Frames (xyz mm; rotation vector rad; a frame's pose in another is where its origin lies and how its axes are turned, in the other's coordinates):
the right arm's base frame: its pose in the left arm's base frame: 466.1 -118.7 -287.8 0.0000 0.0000 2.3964
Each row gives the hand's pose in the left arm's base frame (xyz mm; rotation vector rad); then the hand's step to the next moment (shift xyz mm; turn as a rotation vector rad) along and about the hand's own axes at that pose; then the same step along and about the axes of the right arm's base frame.
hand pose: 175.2 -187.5 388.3 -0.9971 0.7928 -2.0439
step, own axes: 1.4 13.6 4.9 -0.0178 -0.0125 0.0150
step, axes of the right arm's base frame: -12.4 1.7 -7.3 0.0003 -0.0243 0.0103
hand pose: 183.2 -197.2 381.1 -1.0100 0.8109 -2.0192
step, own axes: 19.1 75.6 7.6 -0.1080 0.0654 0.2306
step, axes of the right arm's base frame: -55.8 27.2 -47.7 -0.1894 -0.1811 0.0211
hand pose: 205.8 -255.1 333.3 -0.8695 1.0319 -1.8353
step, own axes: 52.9 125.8 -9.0 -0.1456 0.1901 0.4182
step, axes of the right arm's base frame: -65.6 53.6 -107.4 -0.3912 -0.2808 -0.0172
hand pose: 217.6 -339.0 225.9 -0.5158 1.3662 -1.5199
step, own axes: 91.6 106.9 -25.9 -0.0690 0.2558 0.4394
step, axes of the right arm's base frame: -21.5 51.8 -131.7 -0.4450 -0.2376 -0.0939
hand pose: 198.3 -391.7 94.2 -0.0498 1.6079 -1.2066
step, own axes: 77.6 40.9 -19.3 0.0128 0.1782 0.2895
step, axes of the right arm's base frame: 11.4 26.4 -85.1 -0.2980 -0.1221 -0.1096
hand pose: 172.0 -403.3 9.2 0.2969 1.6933 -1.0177
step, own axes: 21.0 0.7 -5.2 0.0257 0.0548 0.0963
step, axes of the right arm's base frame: 7.0 8.7 -18.5 -0.0970 -0.0266 -0.0532
